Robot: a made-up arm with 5 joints.
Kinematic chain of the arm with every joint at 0, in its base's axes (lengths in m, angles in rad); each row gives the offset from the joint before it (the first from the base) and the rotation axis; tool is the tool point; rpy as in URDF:
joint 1: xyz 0.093 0 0.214 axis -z
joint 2: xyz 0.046 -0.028 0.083 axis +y
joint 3: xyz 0.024 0 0.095 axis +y
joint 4: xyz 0.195 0 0.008 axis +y
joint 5: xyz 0.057 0.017 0 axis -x
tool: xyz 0 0 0 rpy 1.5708 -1.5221 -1.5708
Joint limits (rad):
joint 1: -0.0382..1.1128
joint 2: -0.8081..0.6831
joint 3: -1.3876..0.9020
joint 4: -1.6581..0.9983
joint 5: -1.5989..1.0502
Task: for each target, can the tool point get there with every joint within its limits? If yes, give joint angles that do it. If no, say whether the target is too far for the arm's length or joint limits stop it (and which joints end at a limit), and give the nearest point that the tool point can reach.
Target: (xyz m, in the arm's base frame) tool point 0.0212 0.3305 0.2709
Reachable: no: joint limits stop it (at a limit: joint 1, joint 2, joint 3, joint 4) | nearest point 0.0081 0.1474 0.4962 | short by 0.291 m
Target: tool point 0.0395 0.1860 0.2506
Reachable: no: joint limits stop it (at a limit: joint 1, joint 2, joint 3, joint 4) | nearest point 0.0081 0.1474 0.4962 | short by 0.251 m
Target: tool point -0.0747 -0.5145 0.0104
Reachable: no: too far | nearest point 0.2058 -0.2536 0.1549 | short by 0.409 m
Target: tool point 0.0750 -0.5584 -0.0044
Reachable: no: too far | nearest point 0.2180 -0.2784 0.1793 | short by 0.364 m
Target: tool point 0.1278 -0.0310 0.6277
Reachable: yes | joints 0.4897 -0.6248 -0.6103 -0.7189 -0.0011
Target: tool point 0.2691 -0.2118 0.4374
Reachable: yes | joints 0.8373 -0.0867 0.1799 -1.3312 -0.1499
